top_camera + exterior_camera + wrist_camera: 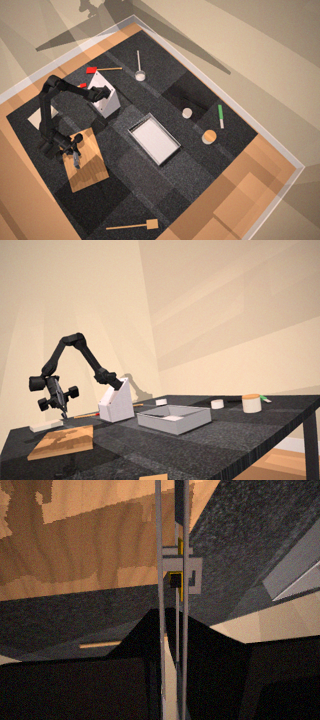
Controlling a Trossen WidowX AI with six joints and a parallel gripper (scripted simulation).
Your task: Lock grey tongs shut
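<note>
My gripper tip is 5 cm past the yellow lock piece and 1 cm below it. Also, from my gripper tip: wooden board (12 cm below, 2 cm to the right, 2 cm behind); then white block (47 cm behind, 12 cm below, 6 cm to the right); then grey roasting tin (41 cm to the left, 19 cm ahead, 10 cm below).
</note>
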